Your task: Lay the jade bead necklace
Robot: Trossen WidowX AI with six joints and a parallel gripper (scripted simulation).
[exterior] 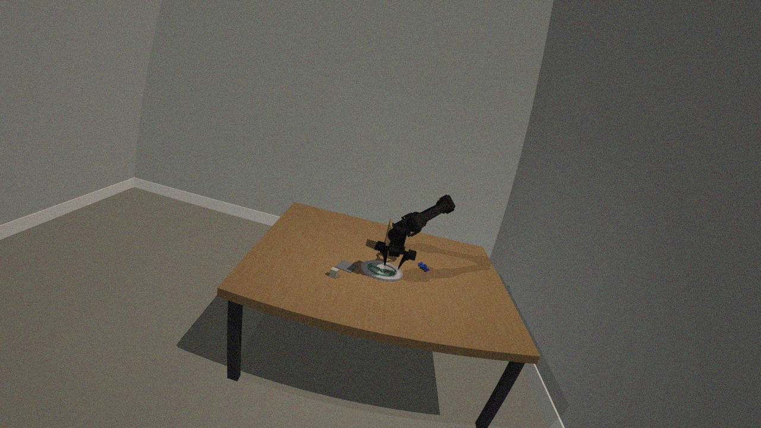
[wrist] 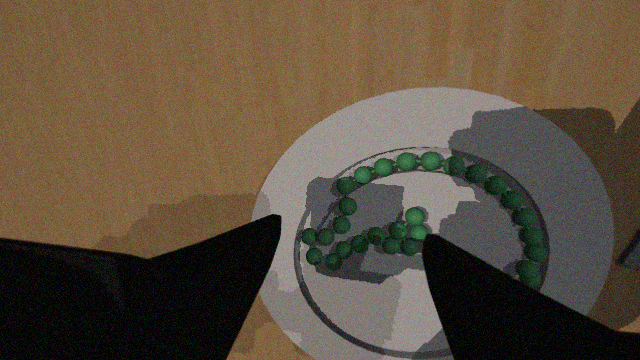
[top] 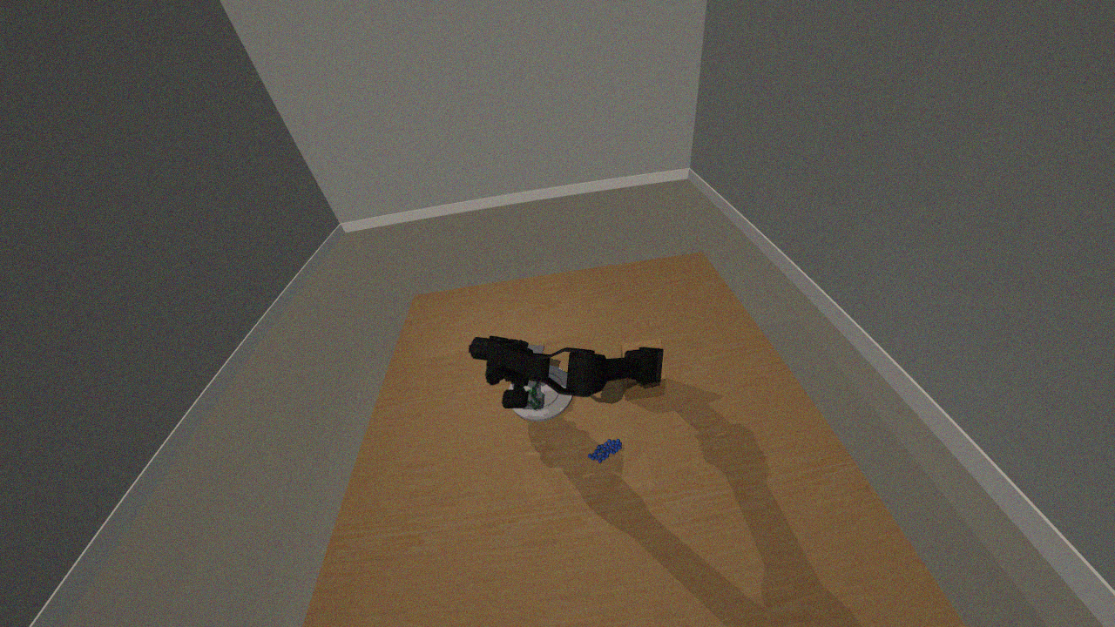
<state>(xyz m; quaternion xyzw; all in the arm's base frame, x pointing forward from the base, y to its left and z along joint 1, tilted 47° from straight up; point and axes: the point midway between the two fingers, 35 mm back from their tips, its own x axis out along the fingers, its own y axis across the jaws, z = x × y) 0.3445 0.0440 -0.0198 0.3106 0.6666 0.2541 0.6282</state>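
Now: gripper tip 4 cm to the left of the round bead board, 4 cm past it and 4 cm above it. Round my gripper tip: pale block (24 cm to the right, 14 cm ahead, 3 cm below); flat grey plate (20 cm to the right, 5 cm below).
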